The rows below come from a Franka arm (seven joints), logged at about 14 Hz.
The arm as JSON. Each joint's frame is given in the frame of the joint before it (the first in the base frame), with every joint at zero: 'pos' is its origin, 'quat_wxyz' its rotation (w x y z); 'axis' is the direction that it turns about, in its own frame. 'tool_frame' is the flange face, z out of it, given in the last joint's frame.
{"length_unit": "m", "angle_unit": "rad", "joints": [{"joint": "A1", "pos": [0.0, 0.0, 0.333], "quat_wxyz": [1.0, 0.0, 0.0, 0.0], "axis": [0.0, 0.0, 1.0]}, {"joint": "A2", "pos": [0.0, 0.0, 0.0], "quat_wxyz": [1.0, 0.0, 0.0, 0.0], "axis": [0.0, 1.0, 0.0]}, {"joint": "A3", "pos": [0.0, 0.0, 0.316], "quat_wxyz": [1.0, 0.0, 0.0, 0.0], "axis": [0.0, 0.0, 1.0]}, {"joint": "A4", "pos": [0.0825, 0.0, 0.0], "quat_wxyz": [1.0, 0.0, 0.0, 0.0], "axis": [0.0, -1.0, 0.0]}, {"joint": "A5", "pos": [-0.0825, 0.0, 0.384], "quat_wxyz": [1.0, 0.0, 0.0, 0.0], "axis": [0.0, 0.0, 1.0]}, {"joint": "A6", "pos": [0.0, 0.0, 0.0], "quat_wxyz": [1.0, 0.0, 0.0, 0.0], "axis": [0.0, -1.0, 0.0]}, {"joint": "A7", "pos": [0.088, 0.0, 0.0], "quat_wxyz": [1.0, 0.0, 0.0, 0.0], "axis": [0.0, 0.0, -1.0]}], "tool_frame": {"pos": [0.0, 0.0, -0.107], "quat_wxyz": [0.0, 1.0, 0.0, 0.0]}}
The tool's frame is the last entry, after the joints.
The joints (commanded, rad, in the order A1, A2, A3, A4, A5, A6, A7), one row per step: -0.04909, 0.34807, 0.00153, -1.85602, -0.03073, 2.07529, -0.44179; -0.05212, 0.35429, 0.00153, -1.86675, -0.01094, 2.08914, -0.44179; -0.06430, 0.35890, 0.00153, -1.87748, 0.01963, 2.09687, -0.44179; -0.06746, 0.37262, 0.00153, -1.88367, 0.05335, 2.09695, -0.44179; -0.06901, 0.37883, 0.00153, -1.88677, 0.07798, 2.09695, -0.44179; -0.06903, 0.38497, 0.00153, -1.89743, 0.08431, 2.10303, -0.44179; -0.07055, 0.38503, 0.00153, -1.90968, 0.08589, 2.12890, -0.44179; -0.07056, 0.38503, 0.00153, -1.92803, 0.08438, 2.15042, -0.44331; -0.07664, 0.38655, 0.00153, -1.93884, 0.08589, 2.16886, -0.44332; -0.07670, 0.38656, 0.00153, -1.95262, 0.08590, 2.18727, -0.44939; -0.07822, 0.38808, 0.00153, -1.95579, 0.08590, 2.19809, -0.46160; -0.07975, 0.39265, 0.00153, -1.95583, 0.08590, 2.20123, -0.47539; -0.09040, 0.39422, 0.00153, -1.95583, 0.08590, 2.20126, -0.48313; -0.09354, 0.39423, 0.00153, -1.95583, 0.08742, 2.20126, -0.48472; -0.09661, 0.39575, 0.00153, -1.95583, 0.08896, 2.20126, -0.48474; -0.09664, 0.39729, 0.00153, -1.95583, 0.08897, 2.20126, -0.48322; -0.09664, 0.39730, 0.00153, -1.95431, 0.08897, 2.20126, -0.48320; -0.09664, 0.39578, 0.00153, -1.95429, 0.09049, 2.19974, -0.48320
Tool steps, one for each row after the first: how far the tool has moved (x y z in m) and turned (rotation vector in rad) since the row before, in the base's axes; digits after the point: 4 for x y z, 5 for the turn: -0.0015, -0.0008, -0.0075, 0.01617, 0.00232, -0.01465; -0.0026, -0.0059, -0.0068, 0.02457, 0.00623, -0.03090; -0.0022, -0.0002, -0.0110, 0.02756, 0.01810, -0.02424; -0.0011, 0.0003, -0.0050, 0.01958, 0.00803, -0.01723; -0.0028, 0.0004, -0.0077, 0.00523, 0.01041, -0.00449; -0.0008, -0.0011, -0.0033, -0.00118, -0.01342, -0.00422; -0.0032, -0.0001, -0.0060, -0.00232, -0.00305, 0.00113; -0.0016, -0.0037, -0.0040, -0.00039, -0.00603, -0.00825; -0.0023, -0.0001, -0.0043, -0.00054, -0.00496, 0.00477; 0.0001, -0.0010, -0.0014, 0.00061, -0.00701, 0.00986; 0.0000, -0.0010, -0.0025, 0.00184, 0.00038, 0.01189; -0.0006, -0.0064, -0.0009, 0.00121, 0.00090, -0.00301; -0.0002, -0.0018, 0.0000, 0.00130, -0.00022, -0.00264; -0.0003, -0.0018, -0.0009, 0.00124, 0.00141, -0.00413; -0.0001, 0.0000, -0.0009, -0.00006, 0.00166, -0.00154; 0.0005, 0.0000, 0.0006, -0.00015, -0.00150, -0.00002; -0.0001, 0.0001, 0.0008, 0.00117, -0.00014, -0.00097
